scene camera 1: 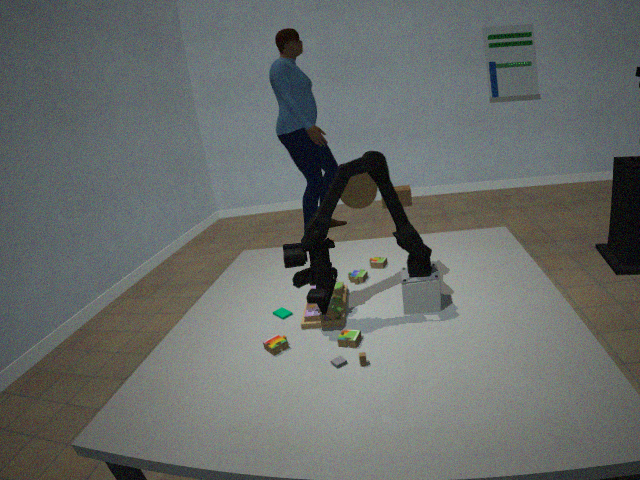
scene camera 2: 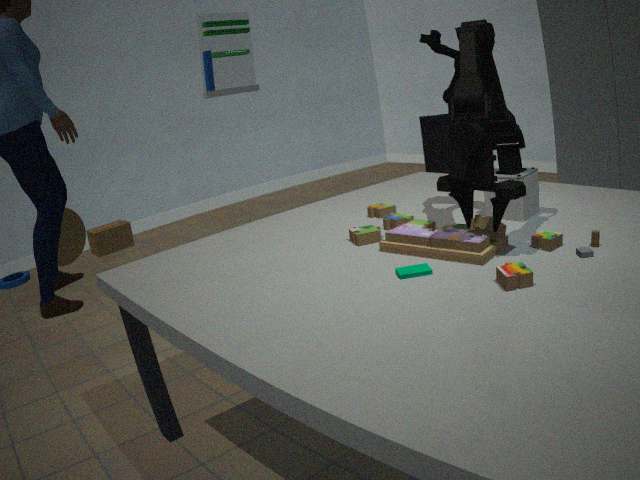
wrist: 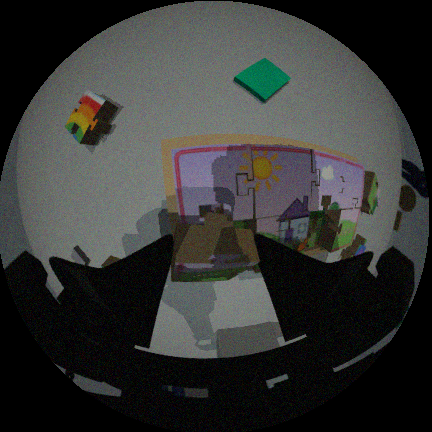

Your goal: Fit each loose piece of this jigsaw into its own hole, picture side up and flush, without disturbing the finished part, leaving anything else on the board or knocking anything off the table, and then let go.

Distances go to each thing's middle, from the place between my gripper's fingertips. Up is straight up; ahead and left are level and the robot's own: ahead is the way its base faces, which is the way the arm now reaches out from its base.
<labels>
My gripper is now 8 cm to the left of the jigsaw board (scene camera 2: 498, 244), 3 cm short of it and 3 cm above it.
</labels>
